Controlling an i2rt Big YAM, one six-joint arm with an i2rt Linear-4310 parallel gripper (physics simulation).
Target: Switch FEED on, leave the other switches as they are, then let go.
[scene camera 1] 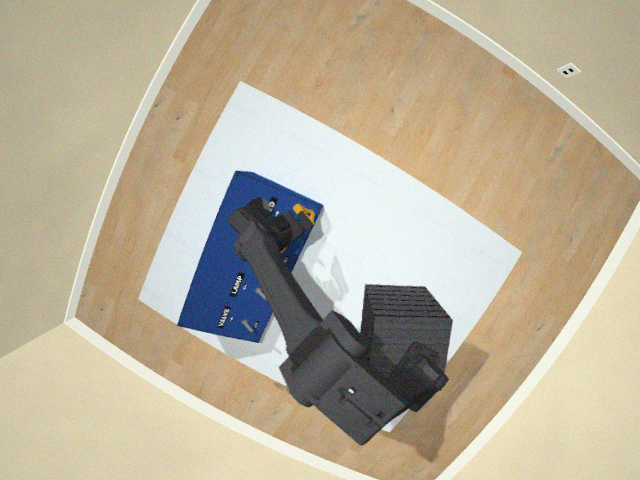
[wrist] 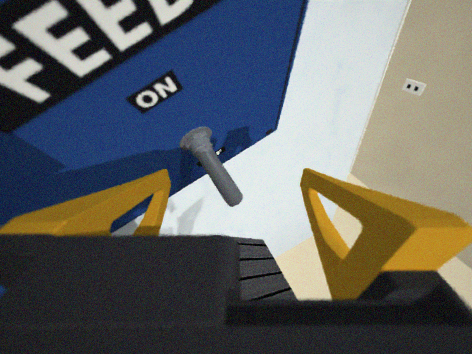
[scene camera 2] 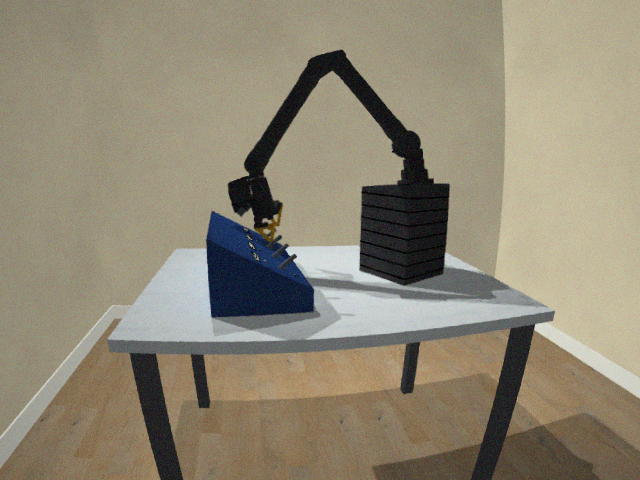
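Where they show: gripper, fingertip midpoint: (scene camera 1: 302, 222) (wrist: 235, 176) (scene camera 2: 274, 233); arm's base, origin of the base link: (scene camera 1: 414, 365) (scene camera 2: 415, 184).
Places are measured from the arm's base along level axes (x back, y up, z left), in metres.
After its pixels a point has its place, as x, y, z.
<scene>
A blue sloped switch box (scene camera 1: 206, 279) {-0.594, -0.124, 0.123} (scene camera 2: 258, 289) {-0.499, -0.228, 0.296} (wrist: 225, 75) {-0.500, -0.184, -0.164} stands on the table. In the wrist view the grey FEED lever (wrist: 219, 172) {-0.454, -0.177, -0.140} leans away from its ON label (wrist: 154, 91) {-0.509, -0.178, -0.134}, over the partly covered lower label. My gripper (scene camera 1: 293, 230) {-0.436, -0.184, -0.149} (scene camera 2: 269, 237) {-0.436, -0.184, -0.149} (wrist: 235, 176) {-0.436, -0.184, -0.149} is open and empty at the FEED end of the box. In the wrist view its yellow fingertips stand wide on either side of the lever, with gaps on both sides. The LAMP lever (scene camera 1: 261, 293) {-0.437, -0.181, 0.097} and the VALVE lever (scene camera 1: 248, 325) {-0.424, -0.180, 0.214} (scene camera 2: 286, 261) {-0.427, -0.181, 0.224} also lean toward the low edge. My arm hides part of the box in scene camera 1.
The white table (scene camera 1: 439, 222) {-0.057, -0.295, -0.357} (scene camera 2: 170, 330) {-0.703, -0.295, 0.379} carries the box and a tall black ribbed pedestal (scene camera 1: 408, 335) {-0.062, -0.010, -0.063} (scene camera 2: 403, 237) {-0.077, -0.150, 0.108} under the arm's base. Another lever (scene camera 2: 279, 250) {-0.436, -0.181, 0.105} stands beside the nearest one in scene camera 2. A wall socket (scene camera 1: 568, 70) (wrist: 414, 87) is beyond the table.
</scene>
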